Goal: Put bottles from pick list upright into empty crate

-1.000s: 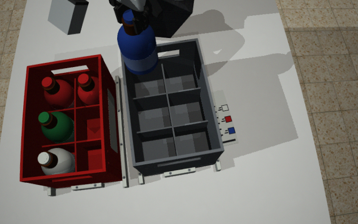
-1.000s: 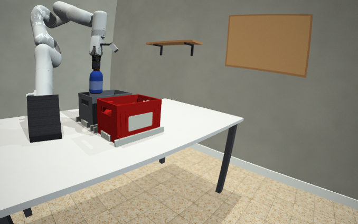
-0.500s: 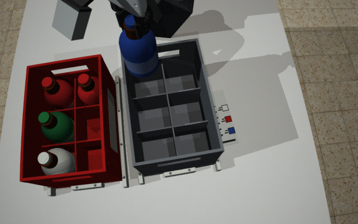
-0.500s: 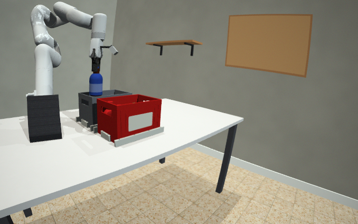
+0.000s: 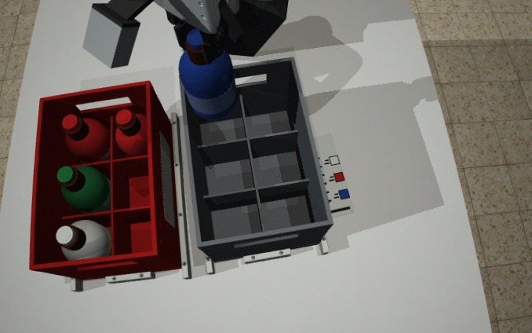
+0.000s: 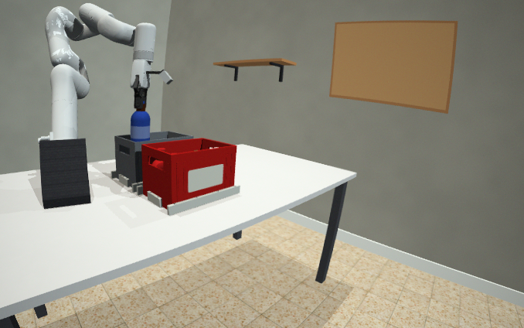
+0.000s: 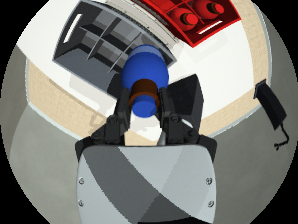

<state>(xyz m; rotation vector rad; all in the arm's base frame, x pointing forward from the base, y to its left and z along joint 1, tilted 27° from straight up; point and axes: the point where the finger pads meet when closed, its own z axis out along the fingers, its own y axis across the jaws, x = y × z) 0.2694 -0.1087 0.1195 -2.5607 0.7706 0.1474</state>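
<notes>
Right now my hand is 70 mm above the blue bottle. Round my hand: grey crate: 80 mm ahead, 60 mm to the left, 230 mm below; then red-label bottle: 50 mm ahead, 230 mm to the right, 220 mm below; then green bottle: 140 mm ahead, 210 mm to the right, 220 mm below.
</notes>
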